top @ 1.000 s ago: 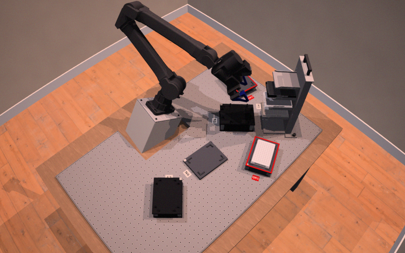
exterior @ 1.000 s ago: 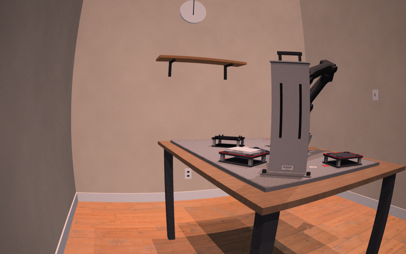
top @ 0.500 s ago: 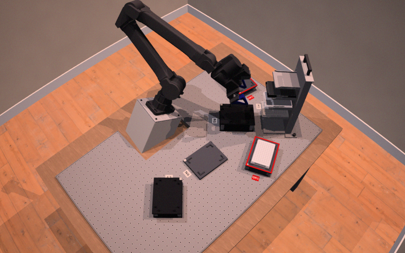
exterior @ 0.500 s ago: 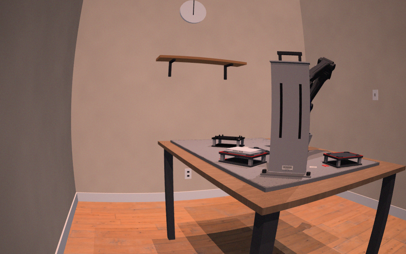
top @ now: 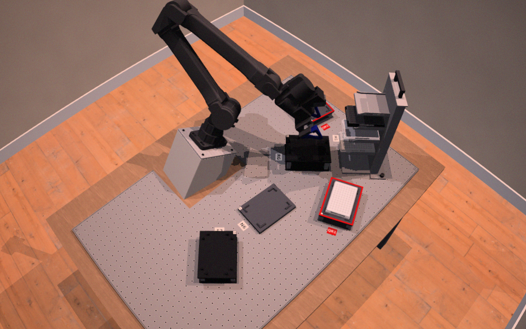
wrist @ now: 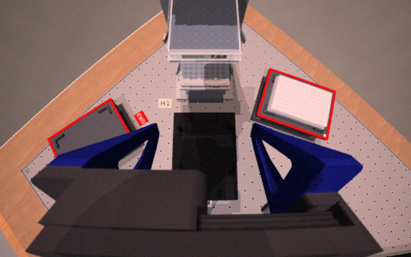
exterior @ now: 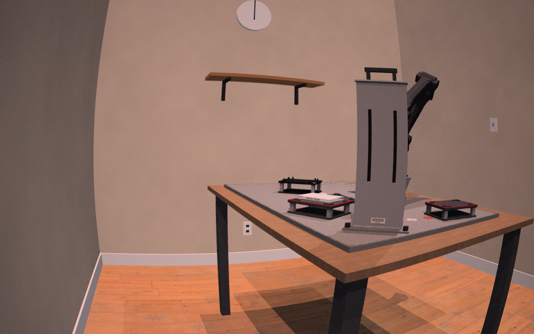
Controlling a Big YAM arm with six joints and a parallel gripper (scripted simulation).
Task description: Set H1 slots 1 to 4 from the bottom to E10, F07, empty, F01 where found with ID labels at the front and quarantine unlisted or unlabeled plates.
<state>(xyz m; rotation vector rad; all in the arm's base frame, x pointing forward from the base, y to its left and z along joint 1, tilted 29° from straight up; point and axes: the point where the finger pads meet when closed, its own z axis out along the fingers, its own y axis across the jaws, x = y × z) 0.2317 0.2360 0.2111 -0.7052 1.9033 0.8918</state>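
My gripper is now 20 mm past the black regrip nest RG, 20 mm to the left of it and 130 mm above it. Round my hand: H1 deck label 10 mm behind, 140 mm to the left, 180 mm below; then hotel back wall 150 mm ahead, 180 mm to the left, 10 mm above; then black plate 100 mm ahead, 110 mm to the left, 60 mm above.
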